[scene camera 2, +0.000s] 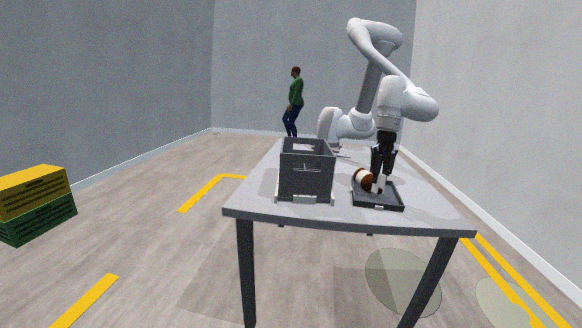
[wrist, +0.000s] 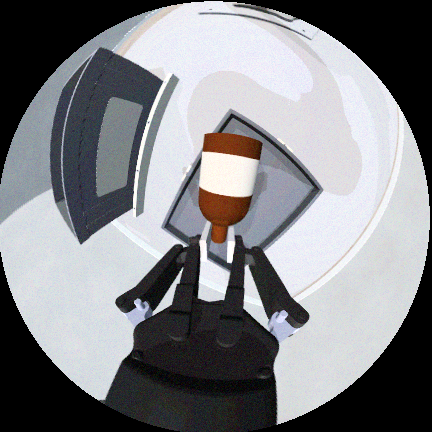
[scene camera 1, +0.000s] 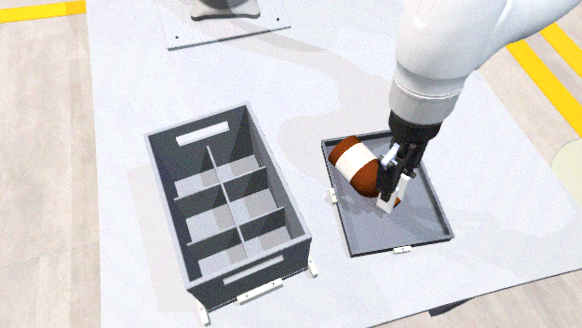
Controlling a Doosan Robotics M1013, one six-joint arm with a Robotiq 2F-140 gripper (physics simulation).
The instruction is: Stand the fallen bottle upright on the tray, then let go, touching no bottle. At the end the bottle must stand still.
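Places are measured from the arm's base along level axes (x right, y down, z ahead), in metres.
Where they show: gripper, between the fingertips: (scene camera 2: 377,192) (wrist: 219,228) (scene camera 1: 389,202).
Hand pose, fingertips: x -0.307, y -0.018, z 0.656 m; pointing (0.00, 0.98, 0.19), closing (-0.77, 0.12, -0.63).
Note:
Each offset is from my fingertips to the centre of the thing. "pt": to the spot under its first point.
The brown bottle with a white label @(dx +0.033, dy -0.012, dz -0.055 m) (scene camera 1: 355,162) (scene camera 2: 363,178) (wrist: 230,175) lies on its side on the grey tray @(dx +0.003, dy +0.018, dz -0.042 m) (scene camera 1: 367,232) (scene camera 2: 370,204) (wrist: 290,205). Its base is near the tray's back left corner in scene camera 1, and its neck points toward the tray's middle. My gripper (scene camera 1: 394,196) (scene camera 2: 379,185) (wrist: 219,228) points down and is shut on the bottle's neck. The white pads stand close on both sides of the neck in the wrist view. In scene camera 1 the fingers hide most of the neck.
A dark crate with dividers @(dx +0.299, dy -0.057, dz +0.002 m) (scene camera 1: 300,255) (scene camera 2: 290,185) (wrist: 85,150) stands left of the tray in scene camera 1, with taller walls than the tray. Small white blocks @(pt dx -0.007, dy +0.016, dz +0.087 m) (scene camera 1: 402,249) sit along the tray's edges. The robot's base plate (scene camera 1: 225,37) is at the table's back.

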